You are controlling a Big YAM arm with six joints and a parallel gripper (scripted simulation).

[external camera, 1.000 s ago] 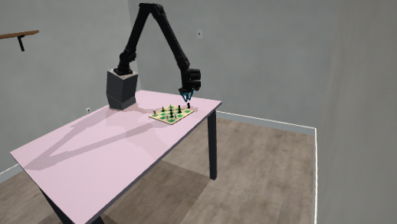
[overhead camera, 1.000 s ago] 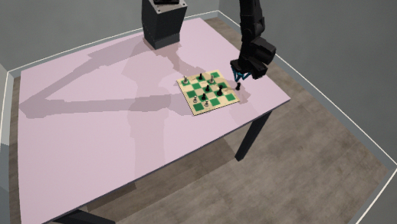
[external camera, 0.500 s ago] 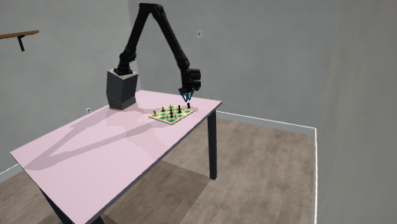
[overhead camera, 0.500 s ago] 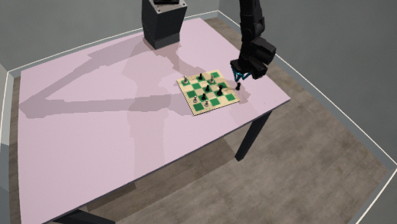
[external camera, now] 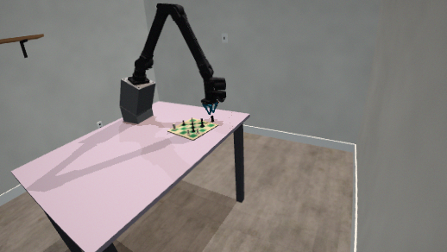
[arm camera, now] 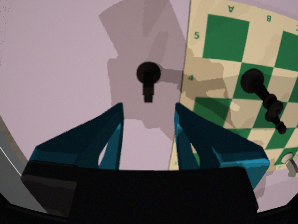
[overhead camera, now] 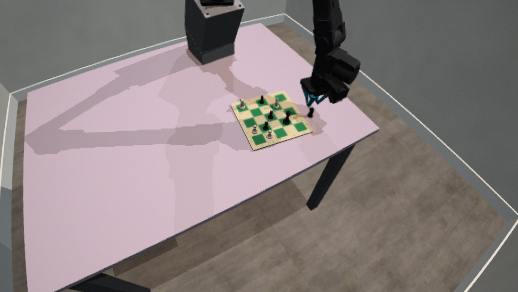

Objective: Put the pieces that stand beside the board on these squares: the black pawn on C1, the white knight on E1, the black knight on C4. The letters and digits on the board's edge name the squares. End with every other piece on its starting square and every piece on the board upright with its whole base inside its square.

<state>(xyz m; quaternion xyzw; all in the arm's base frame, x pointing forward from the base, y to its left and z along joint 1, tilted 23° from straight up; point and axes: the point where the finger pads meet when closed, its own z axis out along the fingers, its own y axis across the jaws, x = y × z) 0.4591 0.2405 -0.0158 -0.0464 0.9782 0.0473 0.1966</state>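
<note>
The black knight lies 40 mm below my hand. Round my hand: white knight 90 mm behind, 220 mm to the right, 40 mm below; chessboard 20 mm behind, 140 mm to the right, 60 mm below.
</note>
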